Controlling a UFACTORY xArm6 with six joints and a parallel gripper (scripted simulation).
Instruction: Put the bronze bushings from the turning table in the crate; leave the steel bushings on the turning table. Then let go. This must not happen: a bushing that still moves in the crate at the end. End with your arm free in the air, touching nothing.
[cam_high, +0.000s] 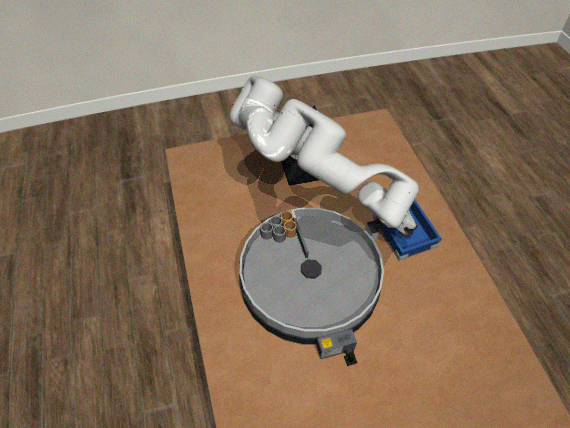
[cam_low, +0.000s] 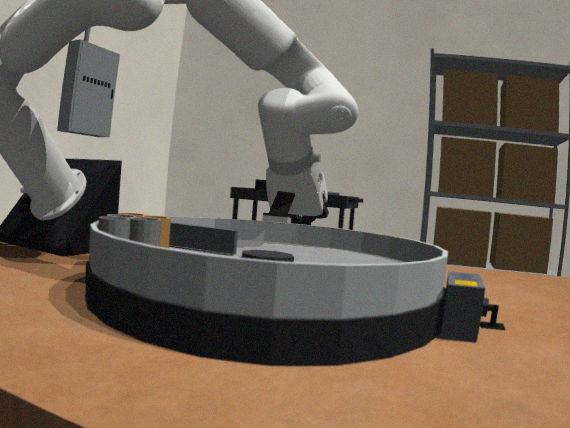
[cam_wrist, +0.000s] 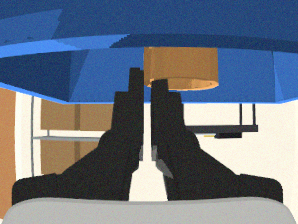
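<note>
Right now my hand is 40 mm above the blue crate and 20 mm past it. Round my hand: turning table (350 mm to the right, 80 mm ahead, 20 mm below).
</note>
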